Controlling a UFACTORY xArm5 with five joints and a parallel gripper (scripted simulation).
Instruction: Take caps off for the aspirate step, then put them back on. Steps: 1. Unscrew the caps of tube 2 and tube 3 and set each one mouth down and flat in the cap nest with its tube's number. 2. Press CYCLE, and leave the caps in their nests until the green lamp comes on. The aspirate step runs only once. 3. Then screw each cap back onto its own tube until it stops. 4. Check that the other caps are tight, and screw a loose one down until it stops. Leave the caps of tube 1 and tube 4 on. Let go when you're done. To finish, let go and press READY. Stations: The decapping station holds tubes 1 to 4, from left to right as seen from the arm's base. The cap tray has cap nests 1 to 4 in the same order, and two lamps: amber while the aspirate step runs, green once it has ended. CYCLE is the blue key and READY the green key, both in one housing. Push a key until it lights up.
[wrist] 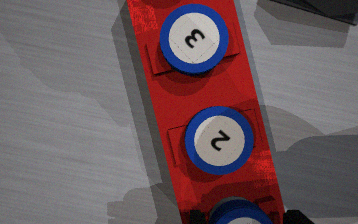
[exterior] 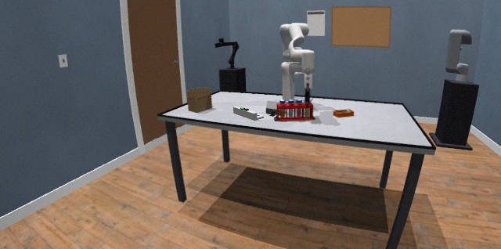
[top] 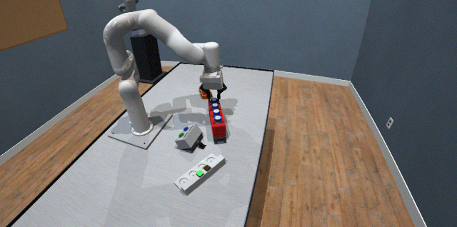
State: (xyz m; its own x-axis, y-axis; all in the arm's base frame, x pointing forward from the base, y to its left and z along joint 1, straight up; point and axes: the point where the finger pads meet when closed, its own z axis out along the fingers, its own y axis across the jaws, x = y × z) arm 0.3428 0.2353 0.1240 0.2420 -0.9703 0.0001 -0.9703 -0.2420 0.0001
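Now: hand 50 mm to the left of the blue-rimmed cap, 20 mm short of it and 20 mm above it. The rest, counted from my hand: grey key housing 220 mm to the right, 80 mm below, 50 mm behind; blue key 200 mm to the right, 70 mm below, 70 mm behind; green key 250 mm to the right, 70 mm below, 70 mm behind.
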